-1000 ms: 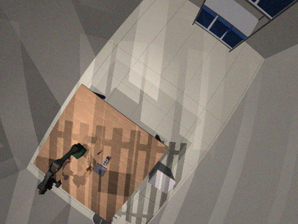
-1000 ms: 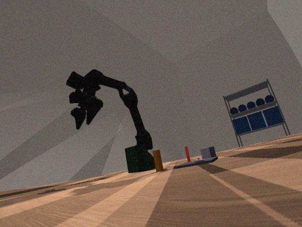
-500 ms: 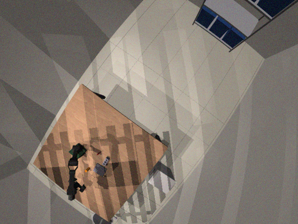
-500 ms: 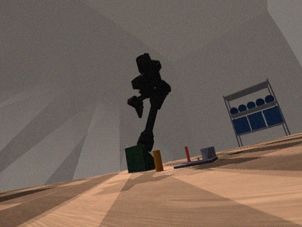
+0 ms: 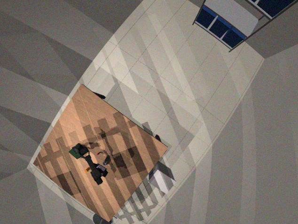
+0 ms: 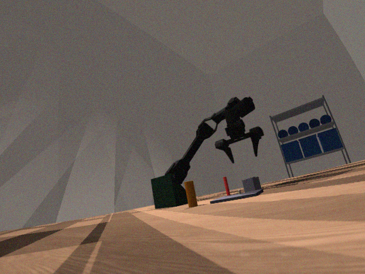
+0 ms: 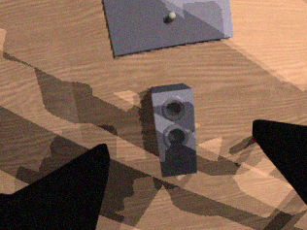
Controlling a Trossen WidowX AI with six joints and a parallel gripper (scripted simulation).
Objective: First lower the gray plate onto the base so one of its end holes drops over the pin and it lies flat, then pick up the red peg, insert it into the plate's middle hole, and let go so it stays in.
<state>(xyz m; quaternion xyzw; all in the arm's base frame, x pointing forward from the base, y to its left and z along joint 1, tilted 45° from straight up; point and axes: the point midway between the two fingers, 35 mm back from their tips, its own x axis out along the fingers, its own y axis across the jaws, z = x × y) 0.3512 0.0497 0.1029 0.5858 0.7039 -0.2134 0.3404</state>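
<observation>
The gray plate is 8 cm below my gripper tip, 3 cm to the left of it and 1 cm behind it. Also, from my gripper tip: dark base: 11 cm to the right, 11 cm below, 1 cm ahead; red peg: 14 cm behind, 8 cm below, 4 cm to the left; orange block: 22 cm to the right, 10 cm behind, 8 cm below.
</observation>
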